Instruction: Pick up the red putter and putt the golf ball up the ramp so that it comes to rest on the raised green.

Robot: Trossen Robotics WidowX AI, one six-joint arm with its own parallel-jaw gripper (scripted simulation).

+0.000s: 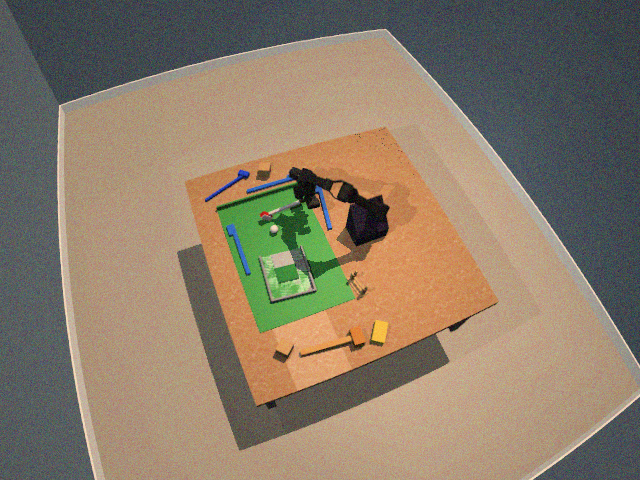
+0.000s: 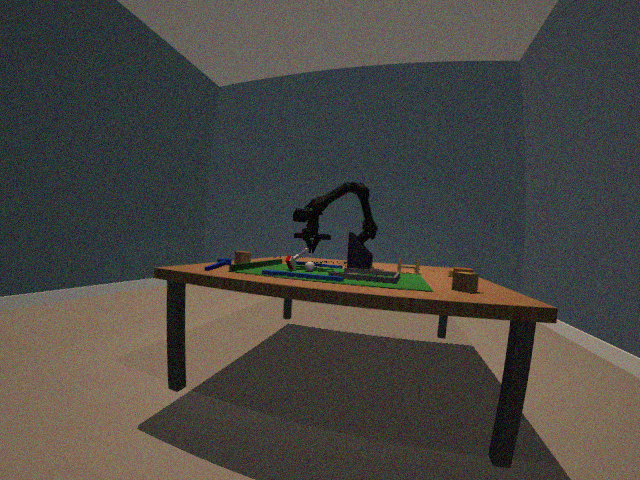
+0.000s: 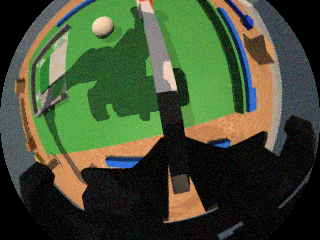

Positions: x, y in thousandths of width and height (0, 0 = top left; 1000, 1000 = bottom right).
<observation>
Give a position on a grey-framed raised green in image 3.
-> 161, 302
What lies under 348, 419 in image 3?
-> A green mat.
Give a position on a blue rail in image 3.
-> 783, 390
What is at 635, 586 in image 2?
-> A green mat.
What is my gripper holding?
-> A red putter.
</observation>
